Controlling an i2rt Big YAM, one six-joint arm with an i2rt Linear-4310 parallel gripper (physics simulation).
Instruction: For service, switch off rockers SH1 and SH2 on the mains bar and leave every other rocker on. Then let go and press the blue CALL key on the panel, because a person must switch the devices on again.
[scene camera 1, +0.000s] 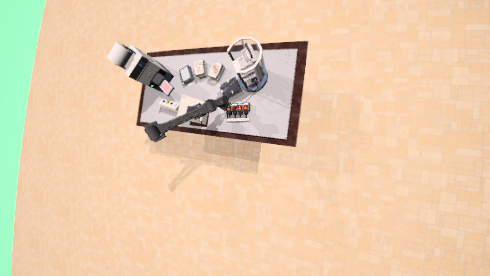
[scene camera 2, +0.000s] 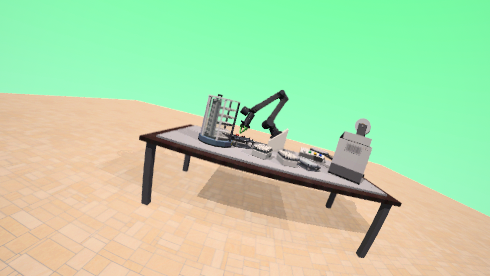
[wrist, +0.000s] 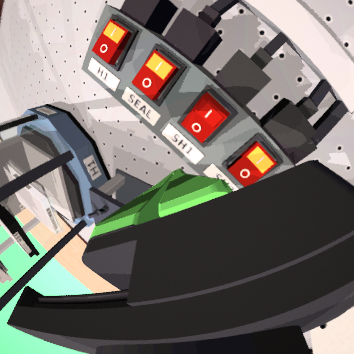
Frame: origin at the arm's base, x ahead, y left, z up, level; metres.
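Seen in the pictures: gripper, fingertip midpoint: (scene camera 1: 231, 103) (scene camera 2: 239, 133) (wrist: 179, 176); arm's base, link origin: (scene camera 2: 276, 135).
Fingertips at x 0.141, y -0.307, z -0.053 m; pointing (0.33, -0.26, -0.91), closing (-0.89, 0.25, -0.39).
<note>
Pixels of each thing's middle, then the offset from my fingertips to it. "spot": a spot on its surface instead.
- grey mains bar, body centre: (wrist: 212, 61) (scene camera 1: 237, 112) 0.059 m back, 0.054 m right, 0.044 m down
- H1, body centre: (wrist: 111, 41) 0.012 m back, 0.121 m right, 0.024 m down
- SEAL, body centre: (wrist: 154, 75) 0.022 m back, 0.072 m right, 0.024 m down
- SH2, body centre: (wrist: 251, 164) 0.042 m back, 0.026 m left, 0.024 m down
- SH1, body centre: (wrist: 203, 118) 0.032 m back, 0.023 m right, 0.024 m down
- key panel, body centre: (scene camera 2: 311, 155) (scene camera 1: 170, 105) 0.108 m back, 0.663 m left, 0.029 m down
- round carousel rack, body centre: (scene camera 2: 220, 119) (scene camera 1: 248, 67) 0.259 m ahead, 0.121 m right, 0.101 m up
- blue base, surface spot: (wrist: 75, 147) spot: 0.137 m ahead, 0.101 m right, 0.036 m down
- printer, body centre: (scene camera 2: 354, 148) (scene camera 1: 141, 66) 0.180 m ahead, 0.905 m left, 0.157 m up
The grey mains bar (wrist: 175, 100) (scene camera 1: 238, 110) (scene camera 2: 241, 139) carries four red rockers. H1 (wrist: 109, 41), SEAL (wrist: 154, 74) and SH2 (wrist: 252, 164) show a lit yellow upper half. SH1 (wrist: 205, 117) is plain red and unlit. My gripper (wrist: 179, 176) (scene camera 1: 228, 103) (scene camera 2: 243, 128) has its green fingers shut on nothing. Its tip hovers close over the bar at the SH2 label, which it partly hides. The key panel (scene camera 1: 168, 106) (scene camera 2: 310, 155) stands to the left of the arm's base, with its blue key (scene camera 1: 163, 101) (scene camera 2: 320, 155) apart from the gripper.
A round carousel rack (scene camera 1: 244, 38) (scene camera 2: 214, 141) with a blue base (wrist: 75, 147) stands close behind the bar. Black plugs and cables (wrist: 242, 79) sit on the bar's far side. Three plate trays (scene camera 1: 200, 68), a printer (scene camera 1: 143, 67) (scene camera 2: 349, 157) and a white slanted stand (scene camera 1: 188, 103) share the table.
</note>
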